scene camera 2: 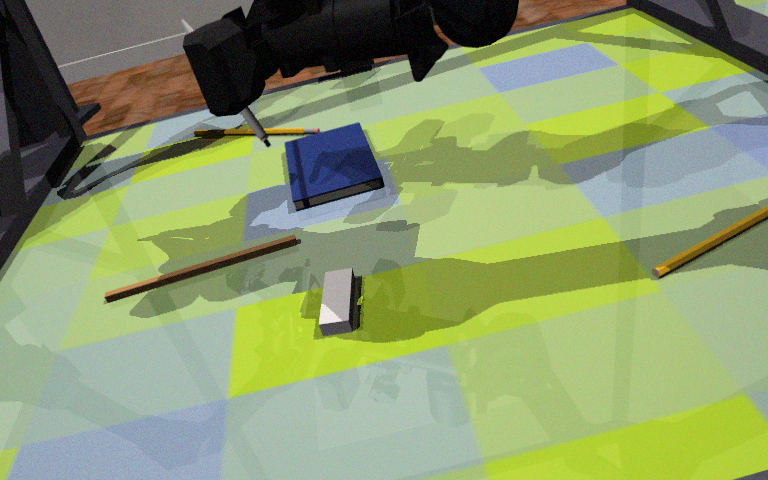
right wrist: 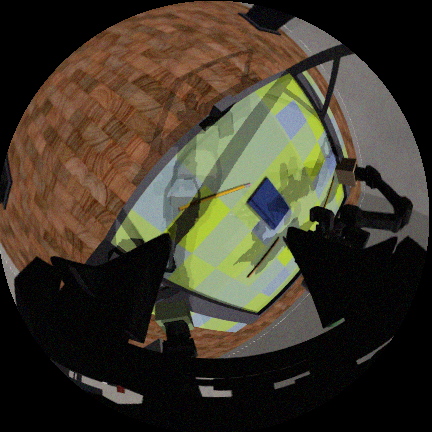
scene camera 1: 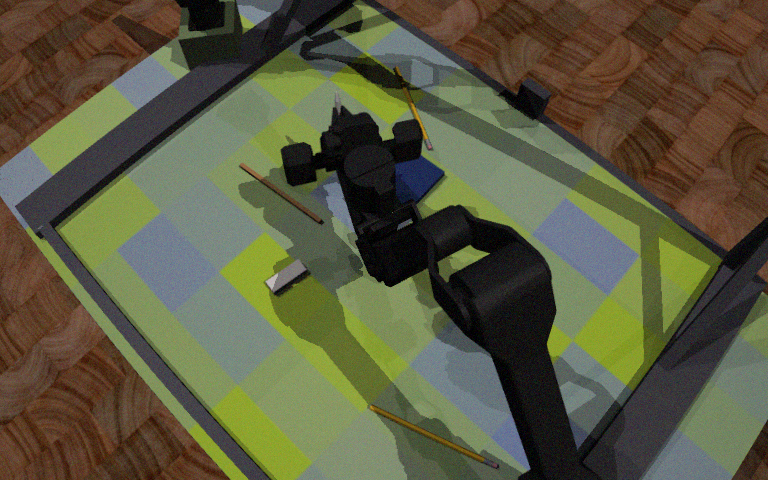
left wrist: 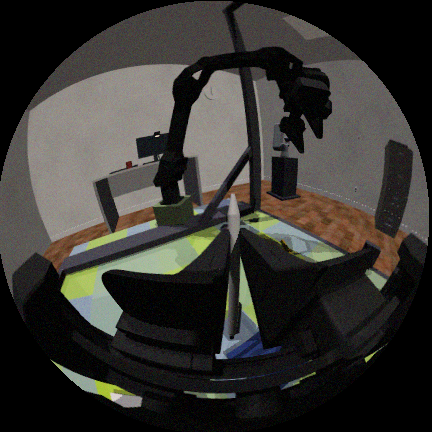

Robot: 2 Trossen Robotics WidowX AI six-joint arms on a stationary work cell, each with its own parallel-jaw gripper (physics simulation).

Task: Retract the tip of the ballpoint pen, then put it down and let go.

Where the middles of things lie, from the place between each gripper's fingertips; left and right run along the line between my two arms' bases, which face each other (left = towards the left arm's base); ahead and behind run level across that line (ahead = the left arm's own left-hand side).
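Labels:
The brown stick [scene camera 2: 286, 242] is 110 mm ahead of my left hand, and it's 20 mm to the right of that hand and 160 mm below it. There's a block [scene camera 2: 337, 307] too, and from my left hand that one's 170 mm ahead, 120 mm to the left and 160 mm below.
From the brown stick, my right gripper is 32 cm short of it, 9 cm to the right of it and 23 cm above it. The block, going from my right hand, is 38 cm ahead, 23 cm to the left and 23 cm below.

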